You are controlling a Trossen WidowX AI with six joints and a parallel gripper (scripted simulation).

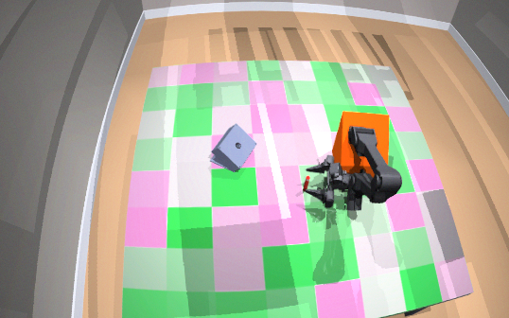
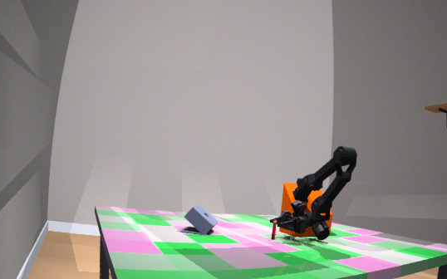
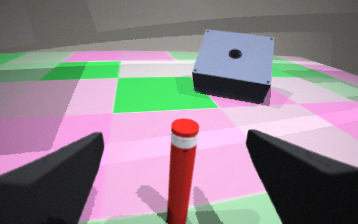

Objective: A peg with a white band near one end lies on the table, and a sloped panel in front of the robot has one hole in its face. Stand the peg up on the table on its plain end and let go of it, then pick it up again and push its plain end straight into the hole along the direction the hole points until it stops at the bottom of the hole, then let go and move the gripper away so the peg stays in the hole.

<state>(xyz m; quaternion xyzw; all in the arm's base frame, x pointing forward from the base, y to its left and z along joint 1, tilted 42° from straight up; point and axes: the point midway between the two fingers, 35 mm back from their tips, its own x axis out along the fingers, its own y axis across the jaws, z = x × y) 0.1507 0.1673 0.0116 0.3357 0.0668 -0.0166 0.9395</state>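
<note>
My gripper tip is now 1 cm past the red peg and 1 cm above it. Also, from my gripper tip: grey-blue sloped panel (25 cm ahead, 14 cm to the right, 2 cm below).
</note>
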